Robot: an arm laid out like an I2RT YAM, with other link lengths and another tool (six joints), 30 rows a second.
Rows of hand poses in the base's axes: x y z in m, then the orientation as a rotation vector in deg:
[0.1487 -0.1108 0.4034 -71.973 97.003 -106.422]
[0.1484 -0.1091 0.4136 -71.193 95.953 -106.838]
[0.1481 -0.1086 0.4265 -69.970 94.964 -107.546]
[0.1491 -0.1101 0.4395 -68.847 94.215 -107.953]
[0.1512 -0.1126 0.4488 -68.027 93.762 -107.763]
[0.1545 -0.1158 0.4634 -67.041 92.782 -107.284]
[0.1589 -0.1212 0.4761 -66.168 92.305 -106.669]
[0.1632 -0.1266 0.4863 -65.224 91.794 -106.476]
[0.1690 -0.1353 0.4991 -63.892 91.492 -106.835]
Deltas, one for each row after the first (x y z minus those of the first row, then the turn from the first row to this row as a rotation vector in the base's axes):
[-0.0003 0.0017 0.0102 -0.288 -0.983 0.361]
[-0.0006 0.0022 0.0231 -0.641 -2.234 0.456]
[0.0004 0.0007 0.0361 -0.771 -3.323 0.552]
[0.0025 -0.0018 0.0454 -0.514 -4.104 0.806]
[0.0058 -0.0050 0.0600 -0.138 -5.251 1.521]
[0.0102 -0.0104 0.0727 0.419 -6.107 1.993]
[0.0145 -0.0158 0.0829 0.695 -7.006 2.253]
[0.0203 -0.0245 0.0957 0.744 -8.052 2.014]

